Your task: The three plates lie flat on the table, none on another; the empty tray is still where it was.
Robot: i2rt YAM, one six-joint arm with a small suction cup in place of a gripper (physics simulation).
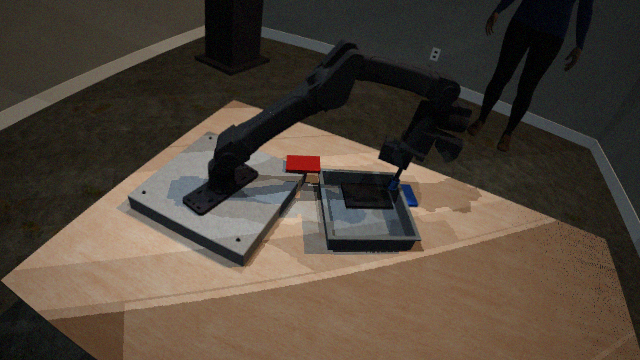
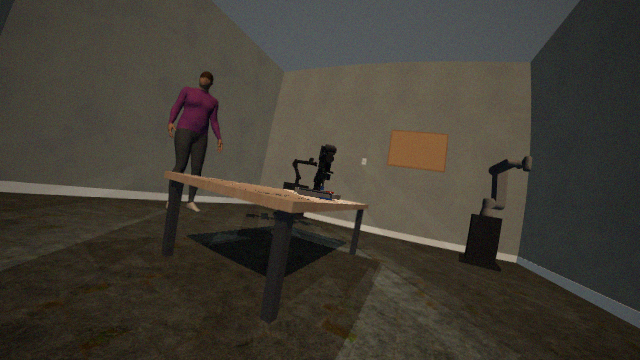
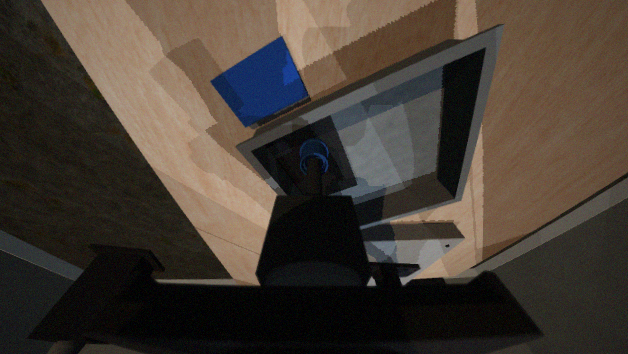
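Seen in the pictures: end effector, tool point: (image 1: 391, 186) (image 2: 321, 189) (image 3: 314, 151); arm's base, origin of the base link: (image 1: 222, 188) (image 3: 383, 268).
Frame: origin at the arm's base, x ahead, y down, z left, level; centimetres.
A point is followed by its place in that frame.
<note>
A black plate (image 1: 366, 195) {x 27.2, y 3.0, z 26.8 cm} (image 3: 281, 154) {x 28.0, y 3.0, z 32.5 cm} lies flat inside the grey tray (image 1: 371, 243) {x 36.6, y 1.7, z 11.5 cm} (image 3: 476, 109) {x 40.5, y -0.7, z 15.0 cm}, at its far end. A blue plate (image 1: 410, 195) {x 37.0, y 3.4, z 36.4 cm} (image 3: 263, 81) {x 36.2, y 3.4, z 35.7 cm} lies flat on the table just outside the tray's far right wall. A red plate (image 1: 303, 163) {x 9.4, y -1.3, z 20.9 cm} lies flat on the table behind the tray's left corner. My suction cup (image 1: 393, 184) (image 3: 314, 156) hangs over the black plate's right far corner, close above it, and carries nothing. I cannot tell if it touches the plate.
The arm stands on a grey base slab (image 1: 232, 223) {x 10.0, y 0.1, z -6.4 cm} left of the tray. The wooden table (image 1: 402, 304) {x 49.8, y 4.3, z 3.3 cm} (image 2: 268, 196) {x 103.5, y 4.7, z 57.3 cm} stretches wide toward the front. A person (image 1: 528, 53) (image 2: 194, 125) stands beyond the far edge. A second arm on a pedestal (image 2: 485, 237) stands apart.
</note>
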